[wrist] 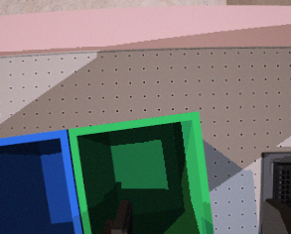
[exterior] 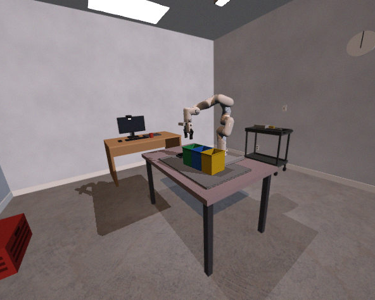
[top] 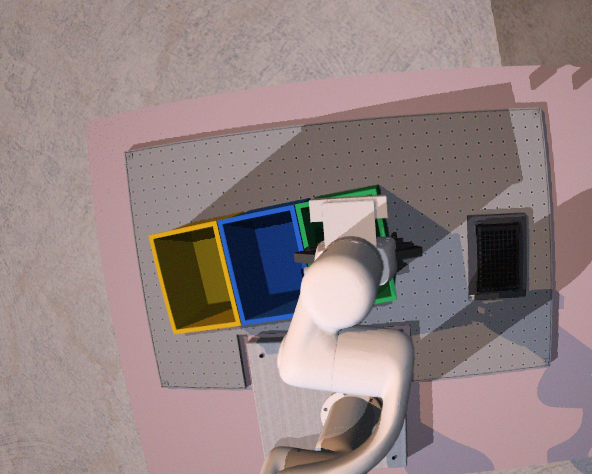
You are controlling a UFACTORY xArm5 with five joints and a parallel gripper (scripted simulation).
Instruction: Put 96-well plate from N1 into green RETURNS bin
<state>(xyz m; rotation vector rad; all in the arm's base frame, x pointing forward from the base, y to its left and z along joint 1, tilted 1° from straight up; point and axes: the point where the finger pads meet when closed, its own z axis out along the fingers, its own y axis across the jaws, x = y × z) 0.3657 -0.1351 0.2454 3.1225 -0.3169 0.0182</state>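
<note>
The black 96-well plate is 25 cm below my hand, 22 cm to the right of it and 13 cm behind it. Also, from my hand: blue bin (18 cm below, 17 cm to the left, 1 cm behind); yellow bin (30 cm to the left, 18 cm below); green bin (18 cm below, 4 cm to the left, 2 cm behind).
</note>
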